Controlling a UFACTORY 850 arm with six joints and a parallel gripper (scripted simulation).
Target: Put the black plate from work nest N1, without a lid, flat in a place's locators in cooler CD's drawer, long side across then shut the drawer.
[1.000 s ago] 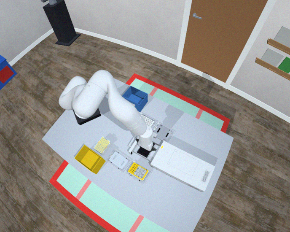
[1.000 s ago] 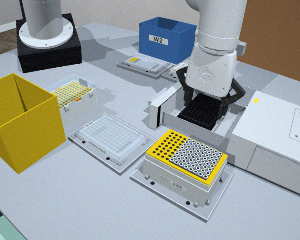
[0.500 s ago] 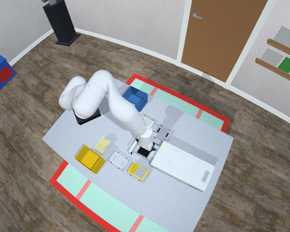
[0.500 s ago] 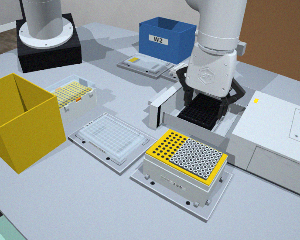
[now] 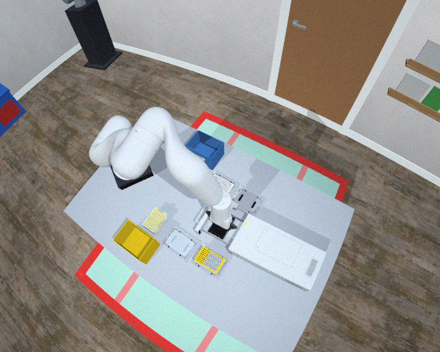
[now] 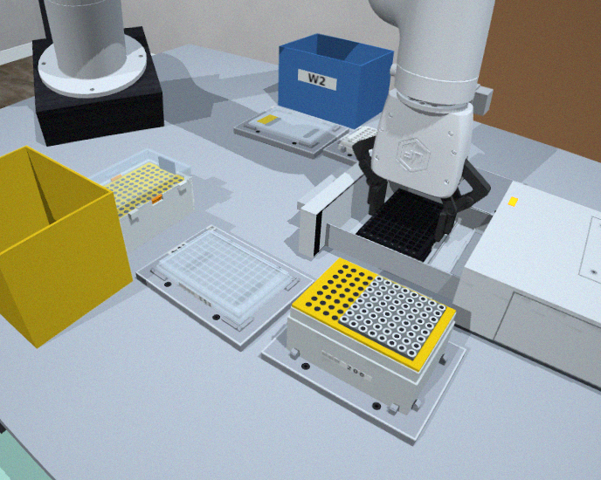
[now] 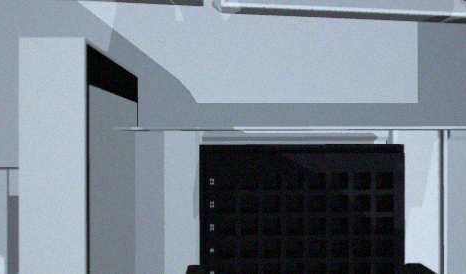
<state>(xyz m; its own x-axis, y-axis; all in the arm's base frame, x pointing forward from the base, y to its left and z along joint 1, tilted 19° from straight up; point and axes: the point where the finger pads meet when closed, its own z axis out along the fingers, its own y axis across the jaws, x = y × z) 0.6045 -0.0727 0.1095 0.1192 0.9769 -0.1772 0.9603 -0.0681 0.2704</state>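
The cooler drawer lies 40 mm ahead of my hand and 10 mm below it. Also, from my hand: slotted nest: 180 mm to the left, 70 mm ahead, 40 mm below; white cooler: 170 mm ahead, 20 mm to the right; black plate: 10 mm below.
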